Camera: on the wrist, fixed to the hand. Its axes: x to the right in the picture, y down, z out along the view.
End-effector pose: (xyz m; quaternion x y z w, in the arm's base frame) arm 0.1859 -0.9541 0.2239 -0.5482 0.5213 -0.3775 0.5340
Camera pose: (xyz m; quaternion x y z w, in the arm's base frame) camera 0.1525 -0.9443 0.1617 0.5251 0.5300 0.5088 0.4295
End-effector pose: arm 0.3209 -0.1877 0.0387 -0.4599 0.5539 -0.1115 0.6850
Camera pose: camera 0.2759 -0.1571 -0.0073 0.5733 0.4529 0.6628 0.1641
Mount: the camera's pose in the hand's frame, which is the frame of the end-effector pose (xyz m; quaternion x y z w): -0.0064 0.0676 -0.0216 0.0506 -0.0216 0.9982 0.0257
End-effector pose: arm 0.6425 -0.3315 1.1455 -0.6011 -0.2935 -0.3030 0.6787
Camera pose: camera 0.6908 -0.3463 1.0952 -0.2806 0.5625 0.6975 0.3440
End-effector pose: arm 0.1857 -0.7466 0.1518 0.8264 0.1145 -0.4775 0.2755
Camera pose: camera 0.2287 -0.7895 0.1891 0.1392 -0.8521 0.2391 0.4444
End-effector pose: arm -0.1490 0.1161 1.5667 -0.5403 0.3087 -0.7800 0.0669
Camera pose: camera -0.1810 0.0736 1.5193 0.2808 0.5063 0.0428 0.8142
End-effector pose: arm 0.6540 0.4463 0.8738 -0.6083 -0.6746 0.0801 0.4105
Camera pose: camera 0.7186 0.4489 0.8439 0.6665 -0.5850 -0.4591 0.0532
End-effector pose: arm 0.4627 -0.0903 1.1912 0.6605 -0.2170 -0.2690 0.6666
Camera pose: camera 0.4766 -0.0708 1.2583 -0.1717 -0.6928 0.6551 0.2475
